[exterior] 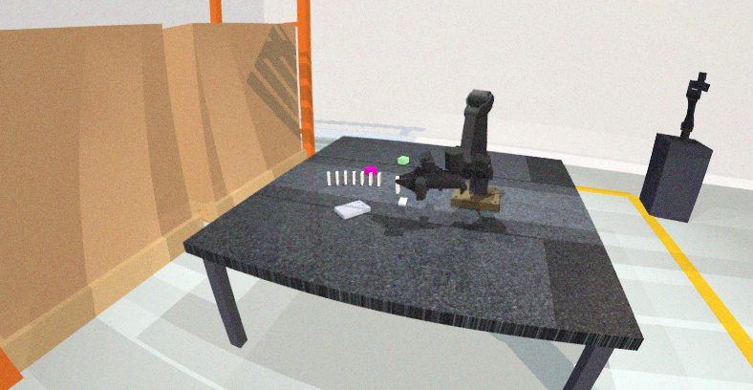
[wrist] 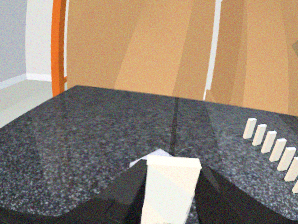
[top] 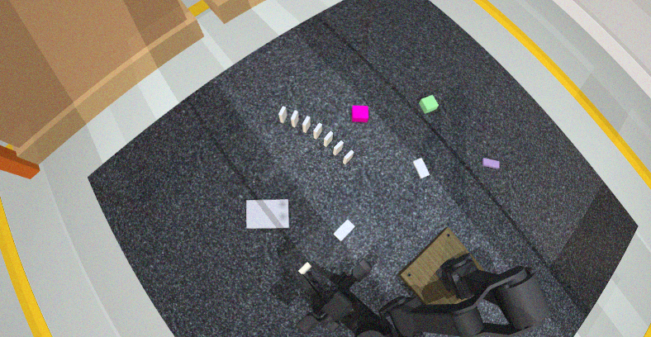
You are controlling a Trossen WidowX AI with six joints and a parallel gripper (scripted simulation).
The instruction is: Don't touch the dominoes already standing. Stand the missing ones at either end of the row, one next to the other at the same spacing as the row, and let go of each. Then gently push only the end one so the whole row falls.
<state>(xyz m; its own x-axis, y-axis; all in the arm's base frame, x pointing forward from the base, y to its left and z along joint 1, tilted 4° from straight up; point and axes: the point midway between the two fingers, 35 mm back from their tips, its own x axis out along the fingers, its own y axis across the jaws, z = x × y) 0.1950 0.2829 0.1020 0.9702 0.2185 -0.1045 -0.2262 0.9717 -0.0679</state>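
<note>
Right now the flat pale pad is 16 cm ahead of my gripper tip, 14 cm below it and 1 cm to the left of it. Also, from my gripper tip: purple block: 58 cm to the right, 14 cm below, 7 cm behind; magenta cube: 33 cm to the right, 26 cm ahead, 13 cm below; green cube: 53 cm to the right, 18 cm ahead, 13 cm below.
</note>
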